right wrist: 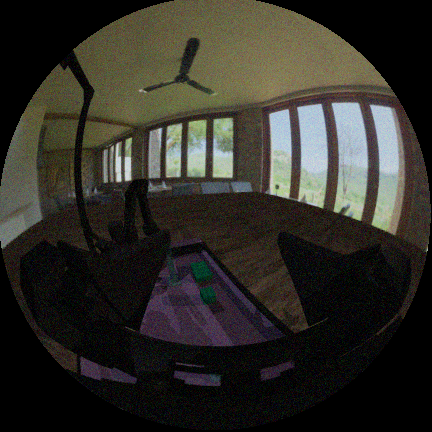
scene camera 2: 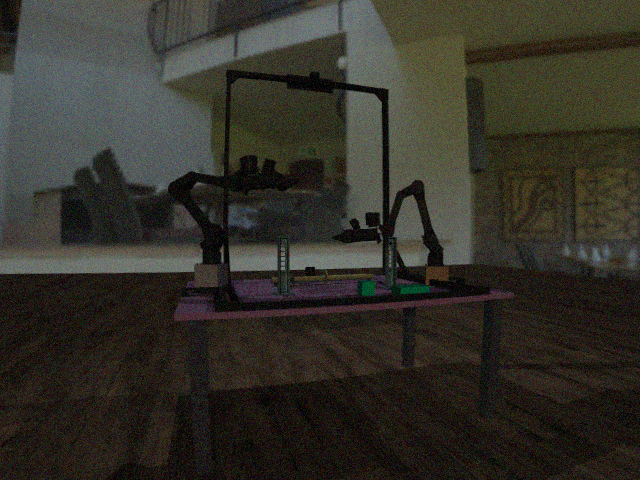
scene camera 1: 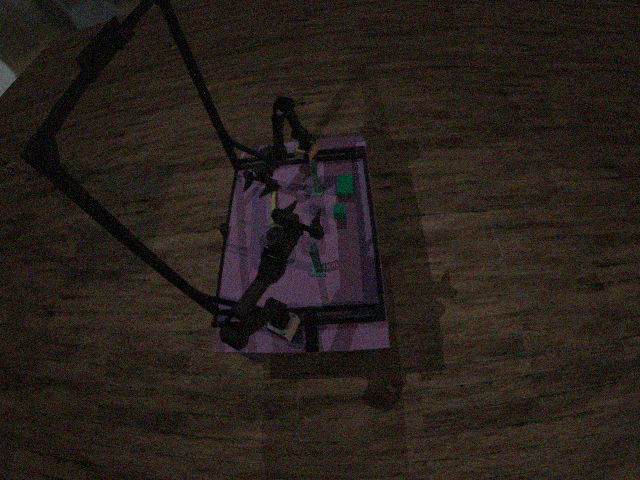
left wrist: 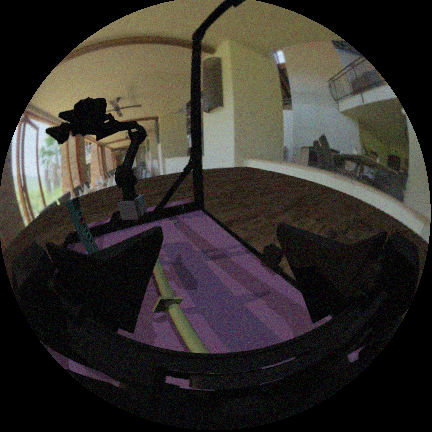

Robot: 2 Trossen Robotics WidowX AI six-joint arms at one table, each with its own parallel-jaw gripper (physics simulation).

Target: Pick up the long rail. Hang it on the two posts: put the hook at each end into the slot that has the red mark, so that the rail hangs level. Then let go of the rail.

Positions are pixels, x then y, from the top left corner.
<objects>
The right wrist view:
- my right gripper: 225, 236
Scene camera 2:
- my right gripper: 297, 178
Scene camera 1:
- my right gripper: 308, 204
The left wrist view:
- my left gripper: 220, 230
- my right gripper: 50, 122
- long rail: 167, 302, on the table
</objects>
